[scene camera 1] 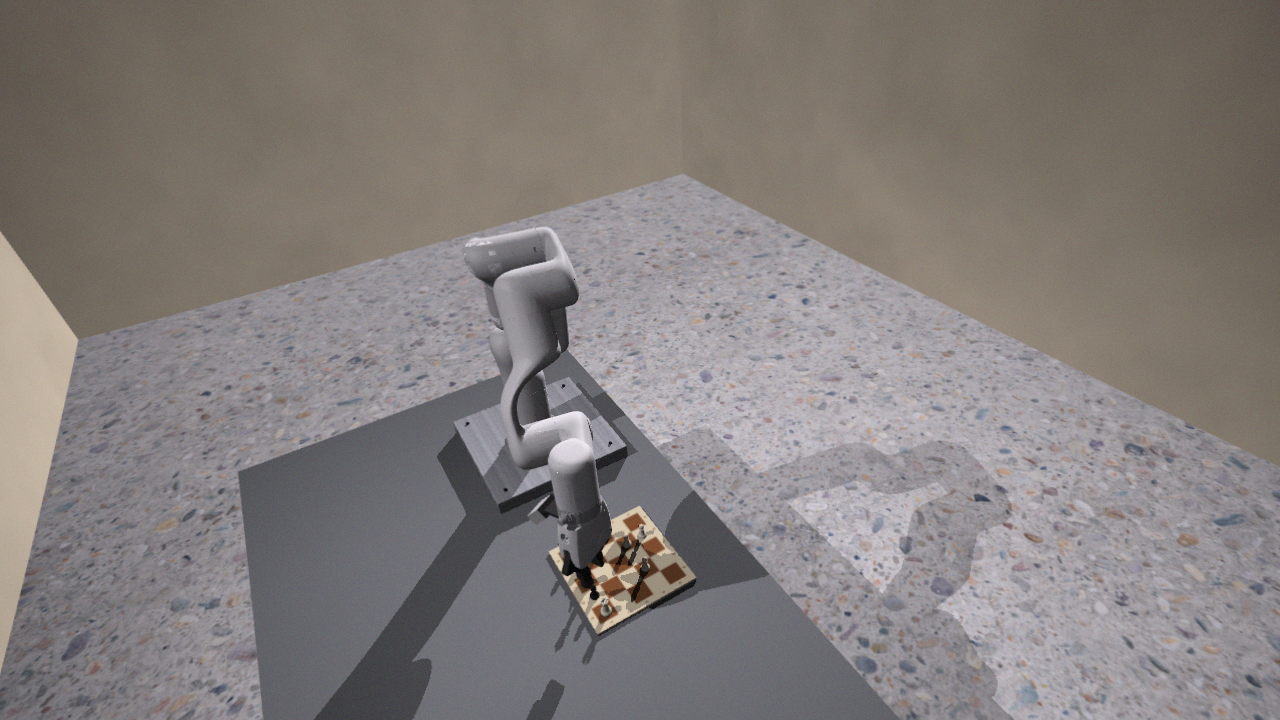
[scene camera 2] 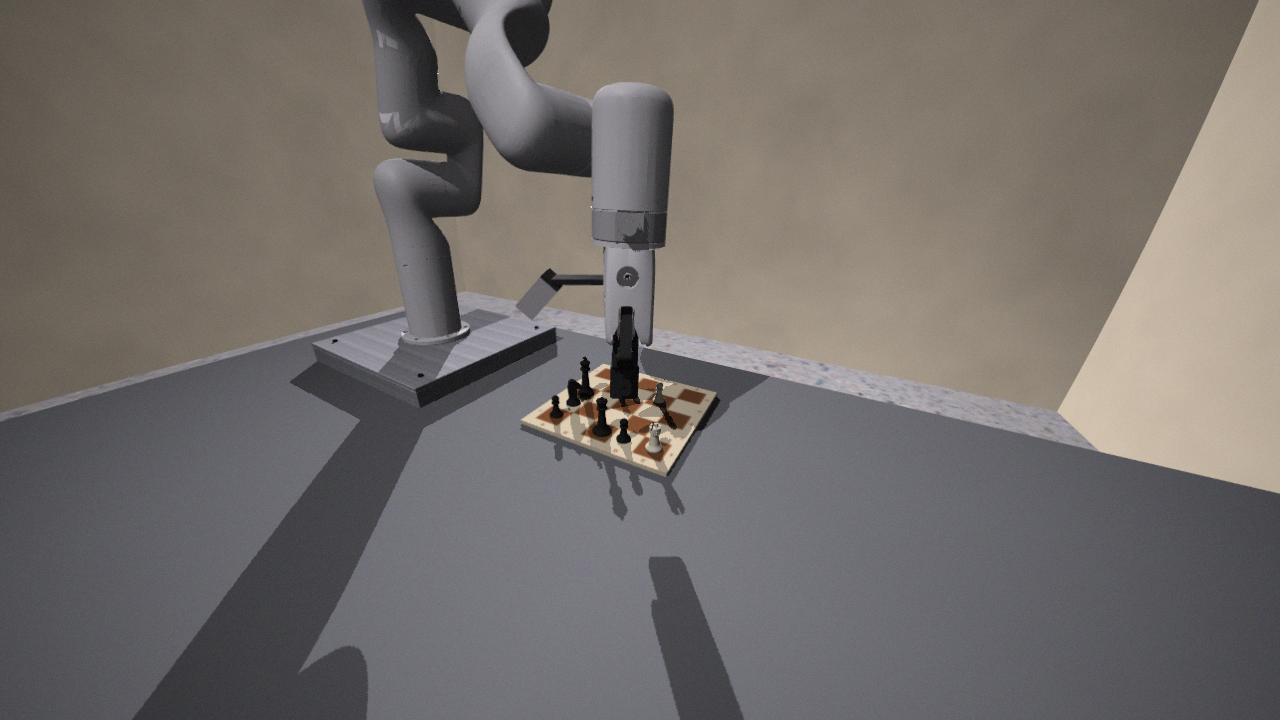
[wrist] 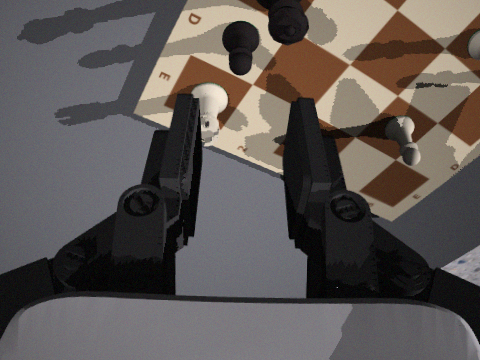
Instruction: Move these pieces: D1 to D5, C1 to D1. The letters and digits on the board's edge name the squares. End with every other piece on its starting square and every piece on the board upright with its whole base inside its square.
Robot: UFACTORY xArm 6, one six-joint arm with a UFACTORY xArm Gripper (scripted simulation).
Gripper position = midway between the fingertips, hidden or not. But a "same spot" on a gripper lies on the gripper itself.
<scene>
My gripper shows in scene camera 1, in scene camera 2 and in the wrist view (pixel 243 127). A chessboard shows in scene camera 1, in scene camera 2 (pixel 685 406) and in the wrist view. One and the same spot on my gripper: (scene camera 1: pixel 568 568) is (scene camera 2: pixel 631 344). The same spot on the chessboard: (wrist: pixel 361 70) is (scene camera 1: pixel 620 573).
</scene>
